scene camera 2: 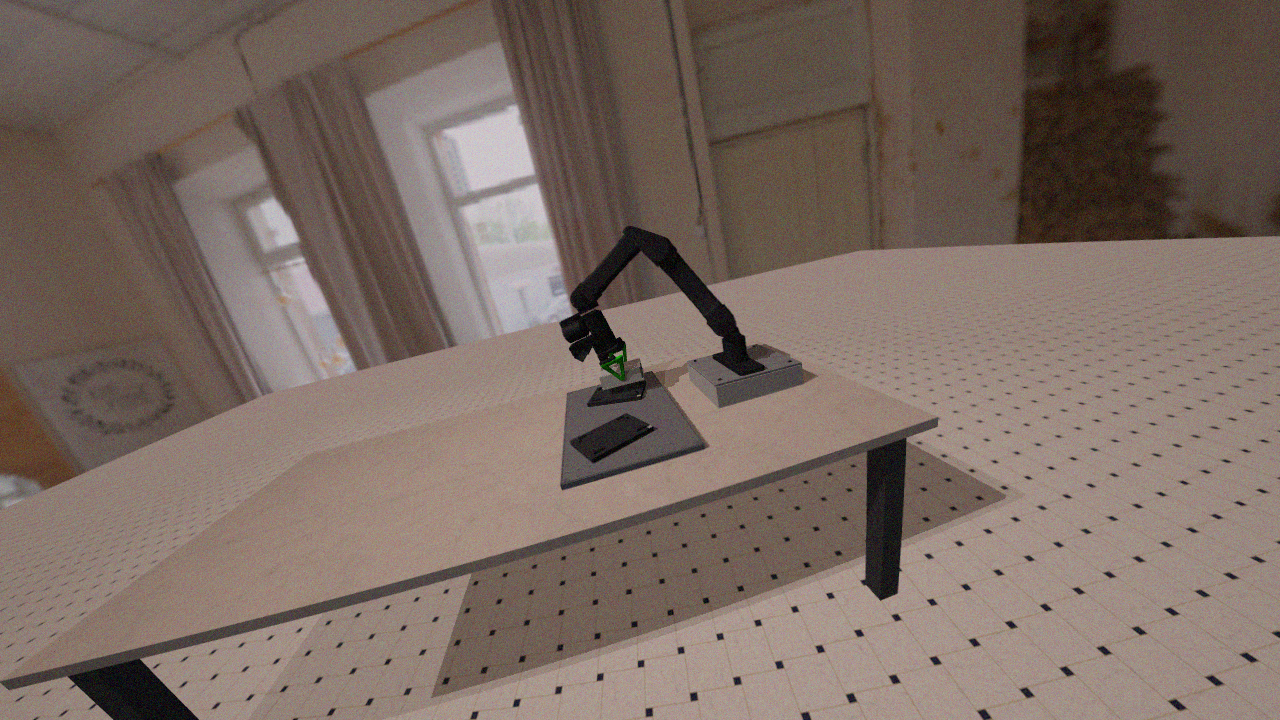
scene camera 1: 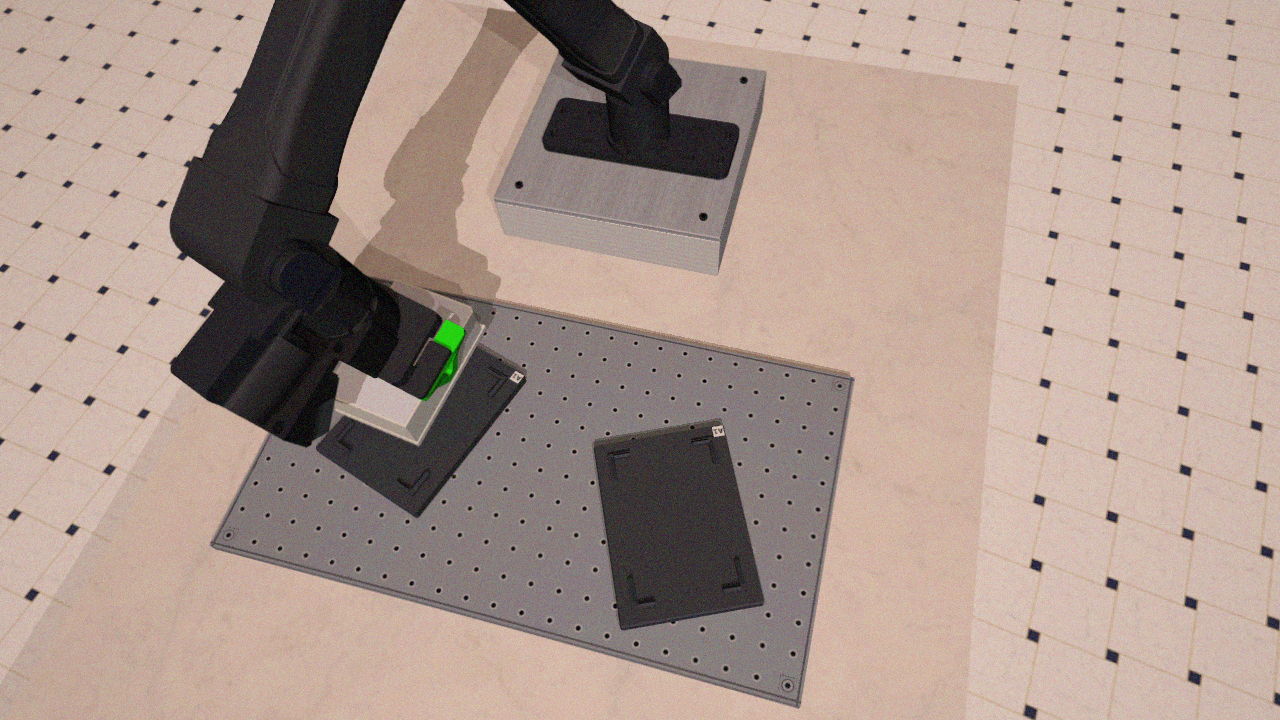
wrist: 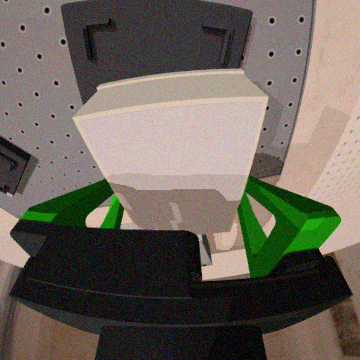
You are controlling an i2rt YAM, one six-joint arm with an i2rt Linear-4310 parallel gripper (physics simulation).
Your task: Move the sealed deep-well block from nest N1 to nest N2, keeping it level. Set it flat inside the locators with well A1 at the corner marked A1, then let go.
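Places are measured from the arm's base along level axes (x back, y down, z right), in metres.
Pixels of known places: gripper, fingertip midpoint: (scene camera 2: pixel 624 374) (scene camera 1: pixel 412 354) (wrist: pixel 179 177); arm's base, link origin: (scene camera 2: pixel 736 363) (scene camera 1: pixel 640 140).
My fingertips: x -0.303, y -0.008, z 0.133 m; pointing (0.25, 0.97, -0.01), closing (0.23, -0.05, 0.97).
Observation:
For each thing: its top centre in the pictures, then the offset to it from my fingertips. Level surfaces: height alone.
- sealed deep-well block, top centre: (wrist: pixel 181 202) (scene camera 1: pixel 399 346) (scene camera 2: pixel 619 366) dy -0.028, dx -0.008, dz +0.001 m
- left dark nest, top centre: (wrist: pixel 155 116) (scene camera 1: pixel 420 408) (scene camera 2: pixel 616 389) dy +0.039, dx -0.034, dz -0.010 m
- right nest, top centre: (scene camera 1: pixel 674 518) (scene camera 2: pixel 610 431) dy +0.039, dx -0.078, dz -0.266 m
- grey perforated plate, top centre: (scene camera 1: pixel 544 457) (wrist: pixel 43 133) (scene camera 2: pixel 618 412) dy +0.056, dx -0.047, dz -0.134 m
- table, surface height: dy +0.070 m
The sealed deep-well block (scene camera 1: pixel 380 402) (scene camera 2: pixel 631 377) (wrist: pixel 175 142) is pale with a white lid. My gripper (scene camera 1: pixel 407 371) (scene camera 2: pixel 614 366) (wrist: pixel 179 177) is shut on it, a green finger against each long side. The block hangs roughly level above the left dark nest (scene camera 1: pixel 469 416) (scene camera 2: pixel 617 396) (wrist: pixel 160 45), apart from it. The nests' names are not readable; the left one is likely N1, and the right nest (scene camera 1: pixel 677 519) (scene camera 2: pixel 613 437) (wrist: pixel 11 162), likely N2, holds no block. Its A1 label (scene camera 1: pixel 717 431) is at its upper right corner in scene camera 1. The block's well A1 cannot be made out.
Both nests stand on a grey perforated plate (scene camera 1: pixel 537 501) (scene camera 2: pixel 662 432). The arm's metal base block (scene camera 1: pixel 608 221) (scene camera 2: pixel 759 386) stands behind the plate on the table (scene camera 1: pixel 895 268) (scene camera 2: pixel 402 501). Raised corner locators stand on the right nest.

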